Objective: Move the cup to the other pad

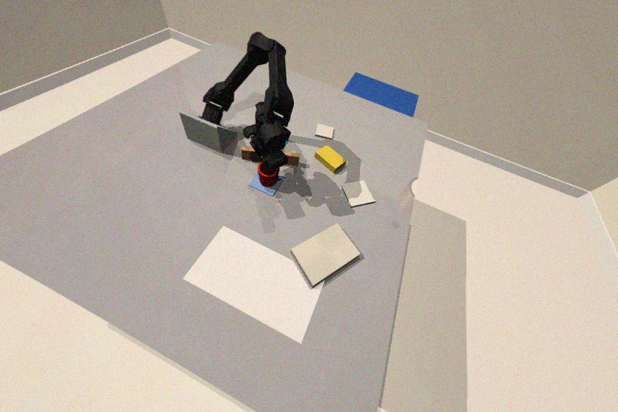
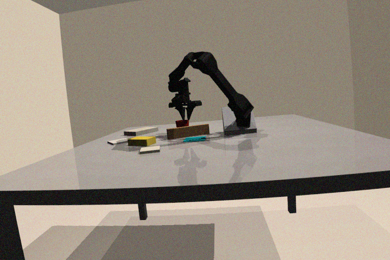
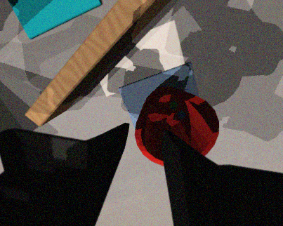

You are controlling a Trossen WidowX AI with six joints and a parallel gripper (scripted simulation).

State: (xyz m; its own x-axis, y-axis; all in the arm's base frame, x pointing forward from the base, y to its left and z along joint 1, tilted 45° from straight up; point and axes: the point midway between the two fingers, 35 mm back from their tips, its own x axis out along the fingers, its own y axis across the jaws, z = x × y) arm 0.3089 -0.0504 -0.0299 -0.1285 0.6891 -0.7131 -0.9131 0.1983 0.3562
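Right now the red cup is 4 cm below my gripper tip, 3 cm ahead of it and 1 cm to the right of it. The rest, counted from my gripper tip: pale blue pad 8 cm below, 2 cm ahead, 1 cm to the right; then wooden bar 8 cm to the left, 6 cm below, 3 cm behind; then blue marble 6 cm below, 4 cm ahead, 2 cm to the right.
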